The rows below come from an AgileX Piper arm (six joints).
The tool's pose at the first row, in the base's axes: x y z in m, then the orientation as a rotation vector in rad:
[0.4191, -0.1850, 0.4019, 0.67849, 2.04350, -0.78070]
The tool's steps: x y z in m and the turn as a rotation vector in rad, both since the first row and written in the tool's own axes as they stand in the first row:
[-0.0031, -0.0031, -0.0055, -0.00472, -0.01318, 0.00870]
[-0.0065, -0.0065, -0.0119, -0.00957, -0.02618, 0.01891]
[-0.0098, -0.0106, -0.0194, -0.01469, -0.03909, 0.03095]
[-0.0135, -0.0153, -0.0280, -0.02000, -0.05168, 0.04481]
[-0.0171, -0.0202, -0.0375, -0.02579, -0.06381, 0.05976]
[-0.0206, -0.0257, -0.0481, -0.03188, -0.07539, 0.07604]
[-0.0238, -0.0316, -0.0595, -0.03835, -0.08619, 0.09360]
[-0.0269, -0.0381, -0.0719, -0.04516, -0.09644, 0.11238]
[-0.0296, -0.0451, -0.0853, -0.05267, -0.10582, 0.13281]
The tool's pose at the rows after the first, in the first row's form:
[0.4158, -0.1836, 0.4079, 0.67747, 2.02863, -0.77320]
[0.4119, -0.1818, 0.4147, 0.67791, 2.01322, -0.76466]
[0.4070, -0.1797, 0.4222, 0.67995, 1.99706, -0.75480]
[0.4013, -0.1772, 0.4306, 0.68374, 1.98033, -0.74366]
[0.3950, -0.1742, 0.4394, 0.68845, 1.96357, -0.73133]
[0.3876, -0.1708, 0.4488, 0.69445, 1.94669, -0.71786]
[0.3794, -0.1670, 0.4585, 0.70174, 1.92992, -0.70314]
[0.3702, -0.1628, 0.4687, 0.71015, 1.91304, -0.68732]
[0.3600, -0.1582, 0.4792, 0.72002, 1.89620, -0.66971]

